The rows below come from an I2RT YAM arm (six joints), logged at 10 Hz.
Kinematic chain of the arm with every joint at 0, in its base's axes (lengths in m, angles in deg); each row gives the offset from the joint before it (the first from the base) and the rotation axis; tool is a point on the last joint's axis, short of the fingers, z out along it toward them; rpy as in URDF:
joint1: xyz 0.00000 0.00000 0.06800 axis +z
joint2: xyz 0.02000 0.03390 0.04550 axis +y
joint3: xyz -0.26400 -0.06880 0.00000 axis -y
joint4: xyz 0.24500 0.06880 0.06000 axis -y
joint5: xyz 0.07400 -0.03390 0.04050 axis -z
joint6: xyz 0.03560 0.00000 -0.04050 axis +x
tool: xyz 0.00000 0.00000 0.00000 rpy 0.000 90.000 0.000
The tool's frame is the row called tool.
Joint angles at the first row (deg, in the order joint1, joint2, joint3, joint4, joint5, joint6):
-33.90 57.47 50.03 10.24 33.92 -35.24
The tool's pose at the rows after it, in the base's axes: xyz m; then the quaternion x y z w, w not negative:
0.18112, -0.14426, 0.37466, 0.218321, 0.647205, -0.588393, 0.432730
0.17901, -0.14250, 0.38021, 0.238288, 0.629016, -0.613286, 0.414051
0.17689, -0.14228, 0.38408, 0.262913, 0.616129, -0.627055, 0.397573
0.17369, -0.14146, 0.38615, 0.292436, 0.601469, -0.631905, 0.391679
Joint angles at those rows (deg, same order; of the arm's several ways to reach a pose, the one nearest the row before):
-32.95 57.65 50.57 12.04 39.25 -38.17
-32.30 57.57 50.80 14.40 44.17 -40.55
-32.09 57.66 51.30 15.23 48.30 -41.16
-31.99 57.37 51.35 15.83 51.74 -40.00

